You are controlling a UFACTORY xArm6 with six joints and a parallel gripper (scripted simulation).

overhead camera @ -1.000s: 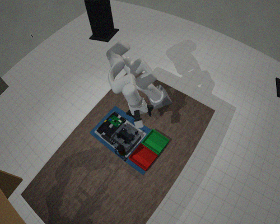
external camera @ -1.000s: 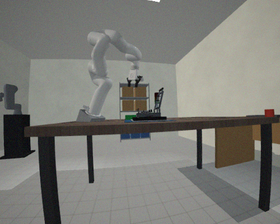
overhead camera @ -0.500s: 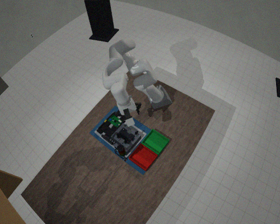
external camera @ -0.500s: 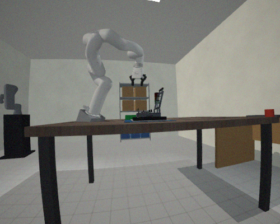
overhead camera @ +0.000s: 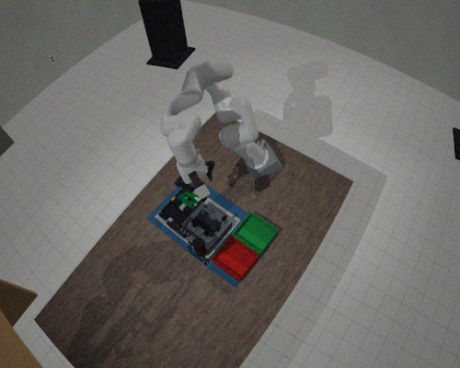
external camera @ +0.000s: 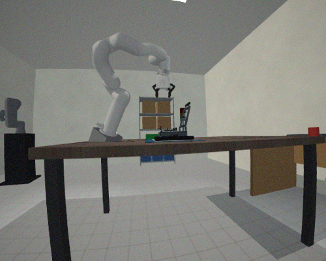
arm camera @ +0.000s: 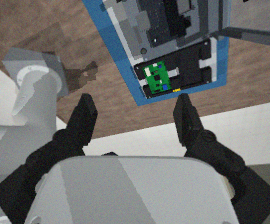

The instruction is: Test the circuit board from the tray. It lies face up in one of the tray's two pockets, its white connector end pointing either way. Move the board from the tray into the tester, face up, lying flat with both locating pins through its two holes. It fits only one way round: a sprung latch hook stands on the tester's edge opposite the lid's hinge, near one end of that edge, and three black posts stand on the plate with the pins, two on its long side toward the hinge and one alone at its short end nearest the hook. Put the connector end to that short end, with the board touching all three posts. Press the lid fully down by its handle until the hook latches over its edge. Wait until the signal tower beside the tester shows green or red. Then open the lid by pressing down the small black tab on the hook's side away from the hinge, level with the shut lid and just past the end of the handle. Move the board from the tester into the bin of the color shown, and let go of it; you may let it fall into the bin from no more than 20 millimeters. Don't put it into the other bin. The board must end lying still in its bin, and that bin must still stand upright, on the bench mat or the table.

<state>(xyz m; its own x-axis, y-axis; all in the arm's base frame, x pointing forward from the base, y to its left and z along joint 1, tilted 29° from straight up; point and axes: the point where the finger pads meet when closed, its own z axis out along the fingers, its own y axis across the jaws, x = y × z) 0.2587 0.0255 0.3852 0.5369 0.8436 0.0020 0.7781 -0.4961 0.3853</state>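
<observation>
My gripper is now 30 cm above the green circuit board, 12 cm to the left of it and 5 cm past it. The rest, counted from my hand: tester lid (18 cm ahead, 13 cm below, 1 cm to the right); then tester plate (25 cm below, 6 cm ahead, 3 cm to the left); then black latch block (23 cm below, 10 cm to the left, 1 cm ahead).
</observation>
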